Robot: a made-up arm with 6 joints. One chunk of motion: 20 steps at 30 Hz.
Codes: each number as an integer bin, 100 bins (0 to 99) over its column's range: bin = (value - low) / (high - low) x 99, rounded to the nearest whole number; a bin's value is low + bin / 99 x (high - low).
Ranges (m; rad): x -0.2..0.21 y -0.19..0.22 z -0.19..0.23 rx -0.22..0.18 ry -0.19..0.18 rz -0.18..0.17
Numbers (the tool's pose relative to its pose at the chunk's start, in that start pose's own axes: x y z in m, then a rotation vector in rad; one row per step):
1: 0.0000 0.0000 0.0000 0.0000 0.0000 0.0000
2: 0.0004 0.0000 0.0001 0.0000 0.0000 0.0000
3: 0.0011 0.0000 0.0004 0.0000 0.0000 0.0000
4: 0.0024 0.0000 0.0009 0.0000 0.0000 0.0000
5: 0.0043 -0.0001 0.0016 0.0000 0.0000 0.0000
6: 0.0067 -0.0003 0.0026 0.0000 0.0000 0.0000
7: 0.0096 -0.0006 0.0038 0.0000 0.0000 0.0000
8: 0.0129 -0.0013 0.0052 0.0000 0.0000 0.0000
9: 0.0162 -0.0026 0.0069 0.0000 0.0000 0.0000
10: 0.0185 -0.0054 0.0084 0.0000 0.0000 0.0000
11: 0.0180 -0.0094 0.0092 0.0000 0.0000 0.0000
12: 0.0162 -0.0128 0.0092 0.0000 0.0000 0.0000
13: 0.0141 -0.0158 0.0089 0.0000 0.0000 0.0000
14: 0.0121 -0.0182 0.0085 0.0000 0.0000 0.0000
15: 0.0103 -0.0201 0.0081 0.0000 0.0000 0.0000
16: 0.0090 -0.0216 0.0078 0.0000 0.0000 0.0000
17: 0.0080 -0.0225 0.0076 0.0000 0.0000 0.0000
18: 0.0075 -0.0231 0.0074 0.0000 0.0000 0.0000
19: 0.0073 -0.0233 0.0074 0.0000 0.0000 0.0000
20: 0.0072 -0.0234 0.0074 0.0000 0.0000 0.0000
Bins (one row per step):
1: 48 46 45 54 51 51
2: 48 46 45 54 51 51
3: 49 46 45 54 51 51
4: 49 46 45 54 51 51
5: 49 46 45 54 51 51
6: 50 46 45 54 51 51
7: 51 46 46 54 51 51
8: 51 46 46 54 51 51
9: 52 45 46 54 51 51
10: 53 45 47 54 51 51
11: 53 44 47 54 51 51
12: 52 43 47 54 51 51
13: 52 42 47 54 51 51
14: 51 41 47 54 51 51
15: 51 41 47 54 51 51
16: 50 41 47 54 51 51
17: 50 40 47 54 51 51
18: 50 40 47 54 51 51
19: 50 40 47 54 51 51
20: 50 40 47 54 51 51

